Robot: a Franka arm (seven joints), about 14 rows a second.
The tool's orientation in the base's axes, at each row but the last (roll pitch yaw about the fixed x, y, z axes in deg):
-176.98 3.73 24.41
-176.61 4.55 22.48
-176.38 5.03 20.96
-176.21 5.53 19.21
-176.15 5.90 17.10
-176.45 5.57 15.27
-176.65 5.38 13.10
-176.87 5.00 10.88
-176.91 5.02 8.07
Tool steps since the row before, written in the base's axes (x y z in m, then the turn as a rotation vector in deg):
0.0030 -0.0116 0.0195 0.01 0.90 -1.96
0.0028 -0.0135 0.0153 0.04 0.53 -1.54
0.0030 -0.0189 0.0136 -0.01 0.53 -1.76
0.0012 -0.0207 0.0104 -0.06 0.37 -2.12
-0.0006 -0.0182 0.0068 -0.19 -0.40 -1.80
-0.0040 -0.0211 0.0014 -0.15 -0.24 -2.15
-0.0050 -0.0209 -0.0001 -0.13 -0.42 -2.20
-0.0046 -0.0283 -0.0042 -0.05 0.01 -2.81
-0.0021 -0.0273 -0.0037 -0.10 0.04 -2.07
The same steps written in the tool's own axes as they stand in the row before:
-0.0033 0.0108 -0.0199 0.51 -0.71 1.97
-0.0038 0.0126 -0.0158 0.36 -0.38 1.54
-0.0051 0.0179 -0.0144 0.33 -0.39 1.77
-0.0067 0.0193 -0.0111 0.27 -0.23 2.12
-0.0066 0.0168 -0.0073 -0.11 0.45 1.80
-0.0095 0.0192 -0.0017 0.00 0.33 2.14
-0.0096 0.0192 -0.0001 -0.01 0.51 2.19
-0.0095 0.0272 0.0036 0.20 0.13 2.80
-0.0056 0.0269 0.0028 0.09 0.06 2.07

